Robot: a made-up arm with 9 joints.
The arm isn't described. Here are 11 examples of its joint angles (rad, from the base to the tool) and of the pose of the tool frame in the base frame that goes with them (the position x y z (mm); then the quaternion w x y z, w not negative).
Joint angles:
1: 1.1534 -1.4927 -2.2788 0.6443 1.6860 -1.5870 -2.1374 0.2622 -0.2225
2: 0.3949 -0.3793 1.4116 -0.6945 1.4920 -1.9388 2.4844 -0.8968 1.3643
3: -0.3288 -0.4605 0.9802 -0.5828 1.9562 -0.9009 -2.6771 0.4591 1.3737
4: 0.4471 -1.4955 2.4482 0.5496 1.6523 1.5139 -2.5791 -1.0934 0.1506
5: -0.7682 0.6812 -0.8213 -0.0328 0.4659 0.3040 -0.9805 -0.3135 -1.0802
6: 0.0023 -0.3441 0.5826 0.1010 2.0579 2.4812 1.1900 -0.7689 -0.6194
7: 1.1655 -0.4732 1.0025 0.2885 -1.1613 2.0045 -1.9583 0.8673 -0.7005
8: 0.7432 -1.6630 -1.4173 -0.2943 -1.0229 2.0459 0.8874 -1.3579 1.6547
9: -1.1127 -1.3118 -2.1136 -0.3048 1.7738 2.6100 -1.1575 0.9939 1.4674
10: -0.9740 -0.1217 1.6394 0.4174 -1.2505 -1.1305 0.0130 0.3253 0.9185
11: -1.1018 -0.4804 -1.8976 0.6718 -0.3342 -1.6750 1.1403 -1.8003 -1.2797
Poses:
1: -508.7 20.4 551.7 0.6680 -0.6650 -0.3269 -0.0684
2: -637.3 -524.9 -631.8 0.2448 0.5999 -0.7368 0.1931
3: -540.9 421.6 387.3 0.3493 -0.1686 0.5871 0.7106
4: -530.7 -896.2 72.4 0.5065 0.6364 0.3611 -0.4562
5: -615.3 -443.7 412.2 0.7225 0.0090 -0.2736 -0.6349
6: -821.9 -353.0 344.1 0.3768 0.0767 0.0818 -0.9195
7: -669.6 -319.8 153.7 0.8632 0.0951 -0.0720 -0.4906
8: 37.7 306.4 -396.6 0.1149 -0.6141 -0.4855 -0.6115
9: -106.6 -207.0 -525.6 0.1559 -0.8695 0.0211 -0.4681
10: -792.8 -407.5 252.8 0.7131 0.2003 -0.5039 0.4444
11: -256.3 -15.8 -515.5 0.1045 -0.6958 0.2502 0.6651
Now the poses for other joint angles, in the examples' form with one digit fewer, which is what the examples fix.
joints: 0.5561 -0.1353 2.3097 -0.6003 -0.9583 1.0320 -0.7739 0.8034 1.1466
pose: -445 192 24 0.648 -0.680 -0.324 -0.112
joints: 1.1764 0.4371 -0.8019 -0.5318 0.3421 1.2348 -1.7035 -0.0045 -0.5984
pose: -552 267 207 0.292 -0.325 -0.710 -0.553
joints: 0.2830 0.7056 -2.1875 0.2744 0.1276 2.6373 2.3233 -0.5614 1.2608
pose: 478 -588 17 0.178 0.833 -0.051 0.521
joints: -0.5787 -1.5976 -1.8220 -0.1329 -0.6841 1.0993 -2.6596 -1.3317 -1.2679
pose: -406 258 -279 0.304 0.723 0.521 0.338
